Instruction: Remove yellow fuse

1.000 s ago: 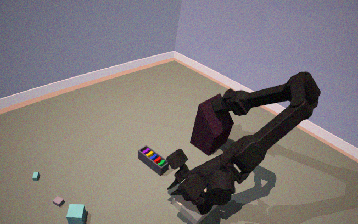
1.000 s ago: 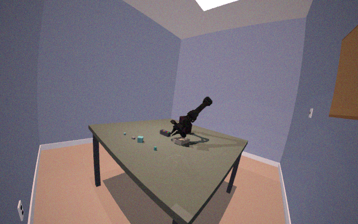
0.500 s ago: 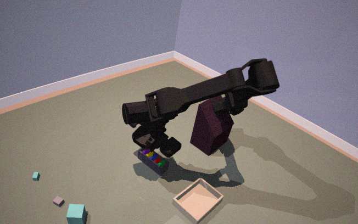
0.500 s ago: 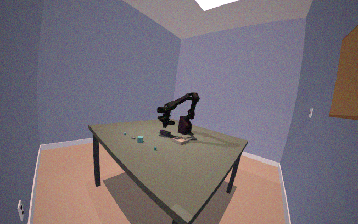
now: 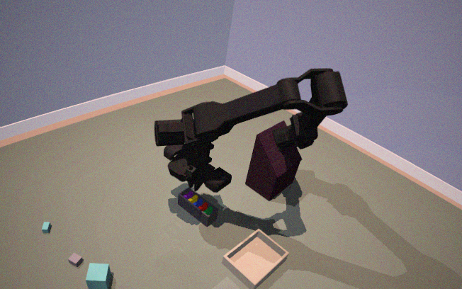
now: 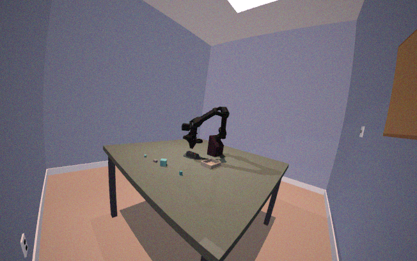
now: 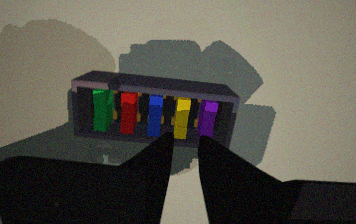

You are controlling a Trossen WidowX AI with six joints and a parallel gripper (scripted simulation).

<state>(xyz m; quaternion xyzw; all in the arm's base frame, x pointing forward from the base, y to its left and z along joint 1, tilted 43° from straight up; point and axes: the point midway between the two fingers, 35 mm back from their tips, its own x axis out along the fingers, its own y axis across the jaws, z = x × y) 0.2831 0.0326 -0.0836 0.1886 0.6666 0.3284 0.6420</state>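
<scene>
The yellow fuse lies 50 mm below my gripper tip. From my gripper tip the other things lie so: tray (230 mm to the left, 70 mm below, 30 mm behind).
</scene>
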